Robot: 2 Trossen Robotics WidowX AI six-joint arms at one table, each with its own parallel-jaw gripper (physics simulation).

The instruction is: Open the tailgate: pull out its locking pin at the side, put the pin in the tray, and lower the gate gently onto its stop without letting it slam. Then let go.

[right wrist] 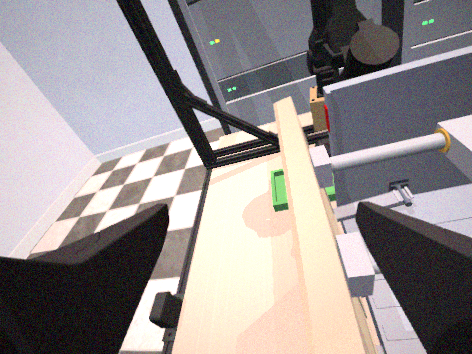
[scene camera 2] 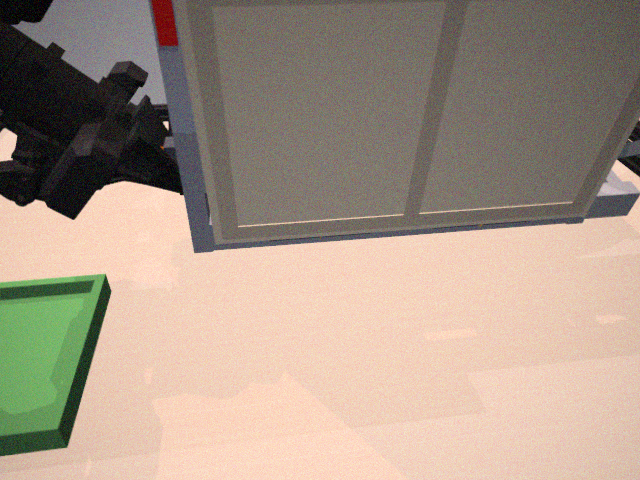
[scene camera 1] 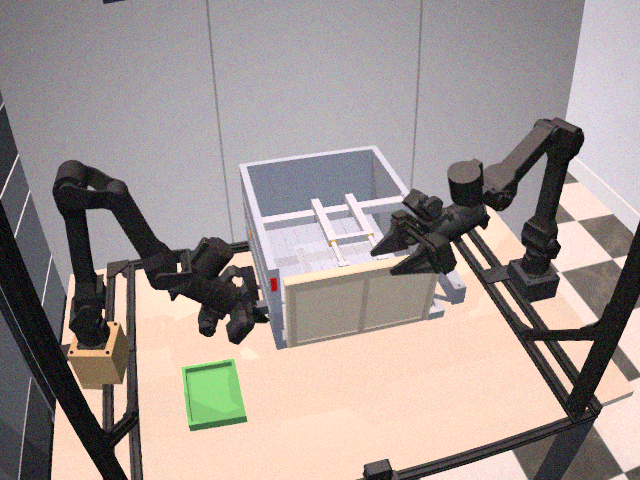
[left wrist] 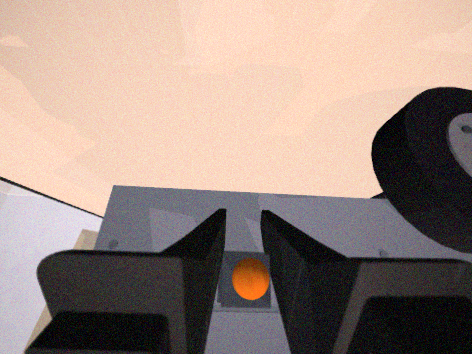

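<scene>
The tan tailgate stands upright across the front of the grey box body. My left gripper is at the body's left side, shut on the locking pin, whose orange round knob shows between the fingers in front of a dark square on the grey side. Whether the pin sits in its hole is hidden. My right gripper is open at the gate's top edge, right of its middle; in the right wrist view the edge runs between the spread fingers. The green tray shows no pin in it.
The grey box body has a red marker on its left post. White rails and rods lie inside, behind the gate. A black wheel shows at the right of the left wrist view. Black frame bars surround the table.
</scene>
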